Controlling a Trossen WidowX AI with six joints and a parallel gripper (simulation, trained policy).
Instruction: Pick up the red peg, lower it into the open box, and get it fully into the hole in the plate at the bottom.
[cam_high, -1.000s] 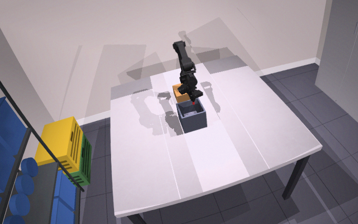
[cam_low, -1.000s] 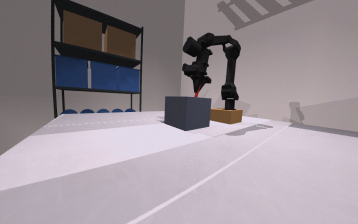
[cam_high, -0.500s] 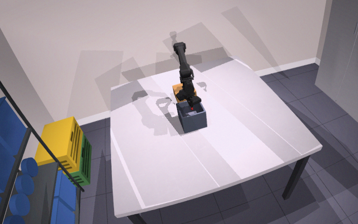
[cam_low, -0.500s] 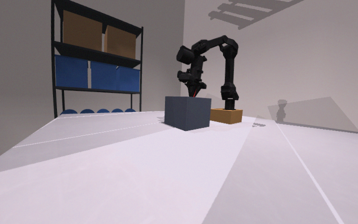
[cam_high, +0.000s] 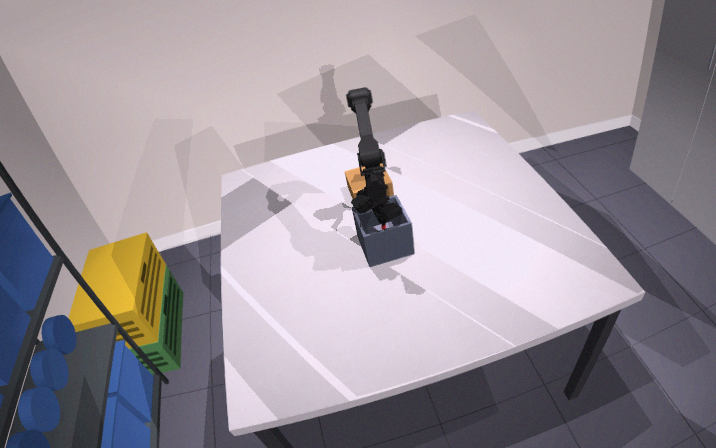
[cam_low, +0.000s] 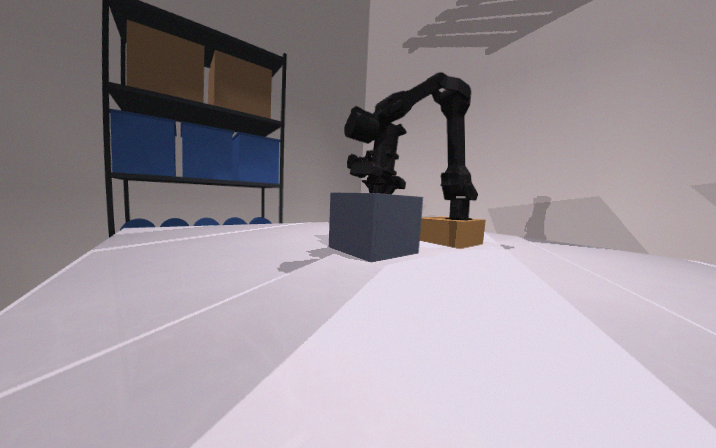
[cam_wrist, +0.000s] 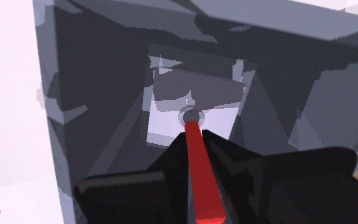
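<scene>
Right now my gripper tip is 10 mm to the right of the red peg and 20 mm below it. Also, from my gripper tip: pale plate (50 mm below).
</scene>
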